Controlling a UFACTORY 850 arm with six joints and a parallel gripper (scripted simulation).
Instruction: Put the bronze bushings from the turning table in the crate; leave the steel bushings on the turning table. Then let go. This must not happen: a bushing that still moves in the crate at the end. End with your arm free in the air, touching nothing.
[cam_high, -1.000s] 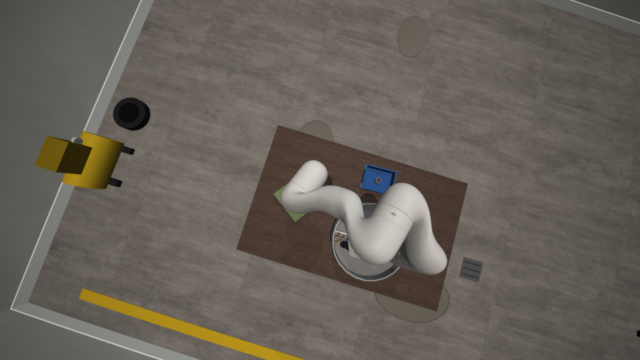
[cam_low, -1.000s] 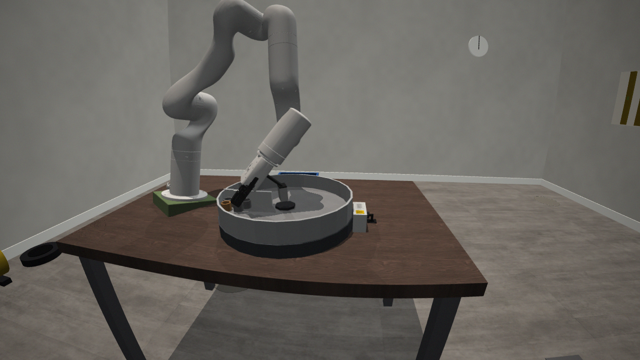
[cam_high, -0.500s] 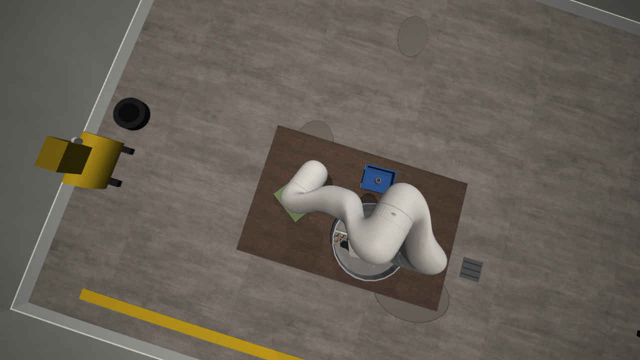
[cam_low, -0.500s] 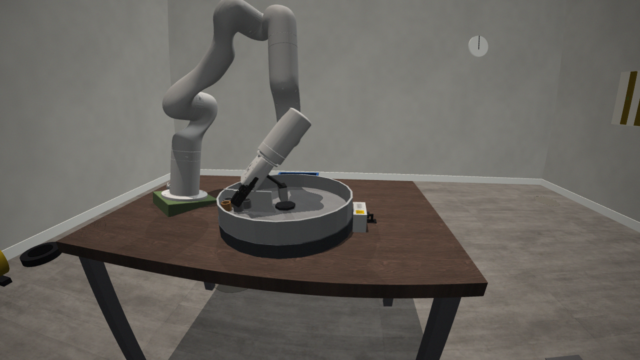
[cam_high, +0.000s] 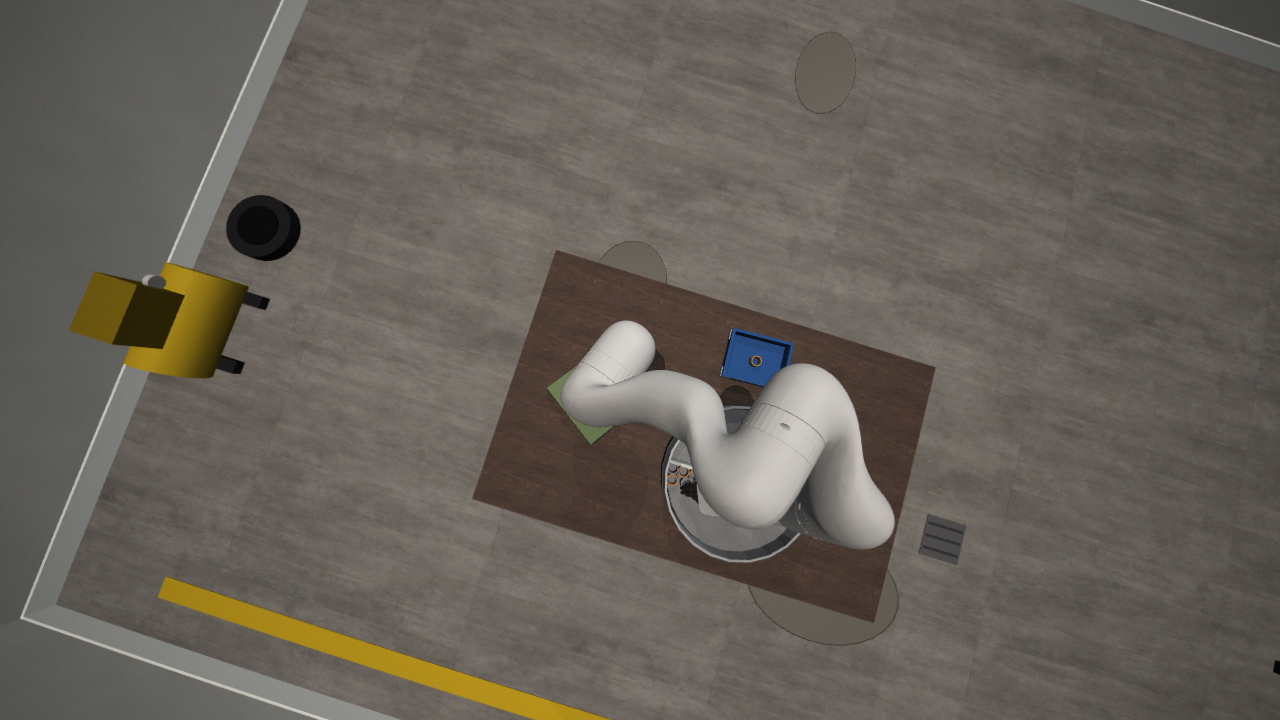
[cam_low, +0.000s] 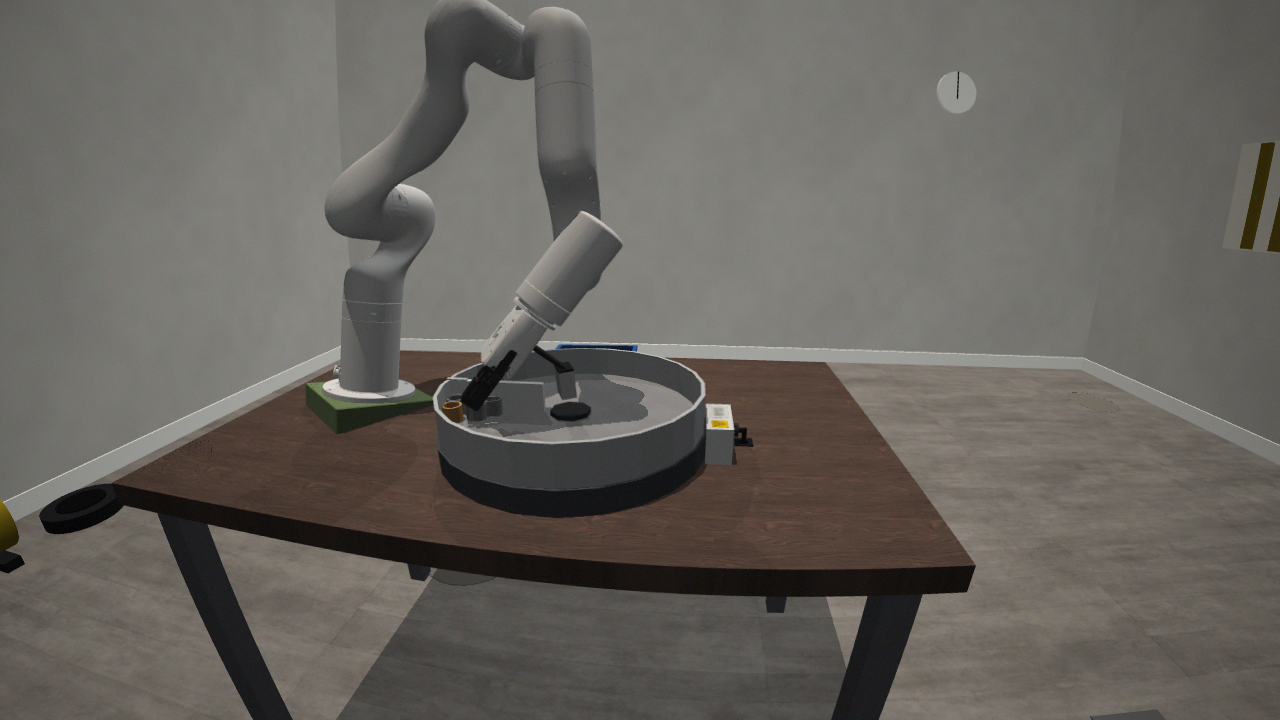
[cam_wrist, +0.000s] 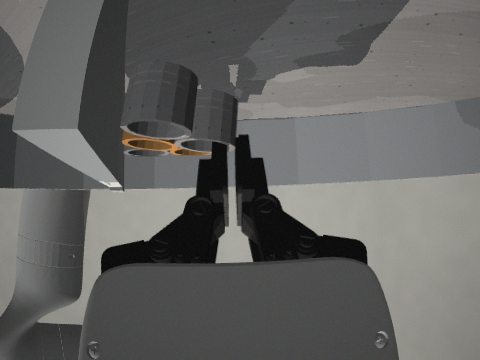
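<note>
Right now the grey turning table is 140 mm ahead of my hand, 30 mm to the left of it and 50 mm below it. Also, from my hand: blue crate (180 mm ahead, 380 mm to the left, 80 mm below).
</note>
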